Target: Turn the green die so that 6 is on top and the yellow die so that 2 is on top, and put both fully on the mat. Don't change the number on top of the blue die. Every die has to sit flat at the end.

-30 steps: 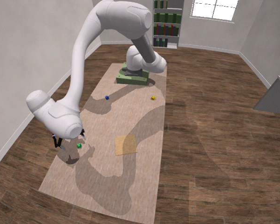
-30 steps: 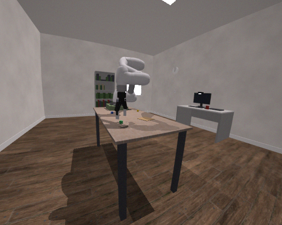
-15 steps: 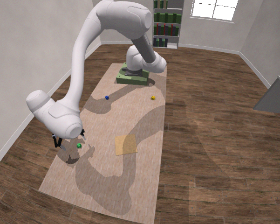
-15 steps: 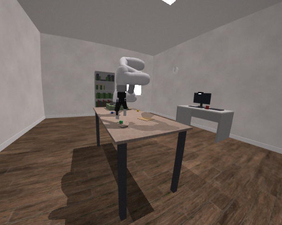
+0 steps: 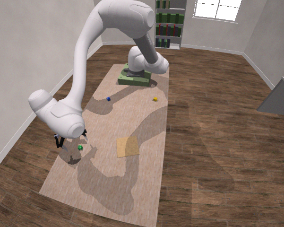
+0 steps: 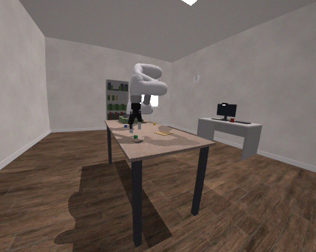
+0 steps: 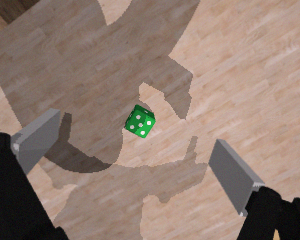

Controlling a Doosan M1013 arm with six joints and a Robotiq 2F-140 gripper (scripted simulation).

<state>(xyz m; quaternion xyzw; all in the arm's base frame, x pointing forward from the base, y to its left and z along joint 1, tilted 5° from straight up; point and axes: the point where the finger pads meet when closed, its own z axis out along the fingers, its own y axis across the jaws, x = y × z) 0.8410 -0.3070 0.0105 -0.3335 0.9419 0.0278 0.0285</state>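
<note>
Now: hand 60 mm above the green die. Also, from my hand: tan mat (50 mm behind, 320 mm to the left, 70 mm below); then blue die (490 mm behind, 90 mm to the left, 60 mm below); then yellow die (490 mm behind, 500 mm to the left, 60 mm below).
</note>
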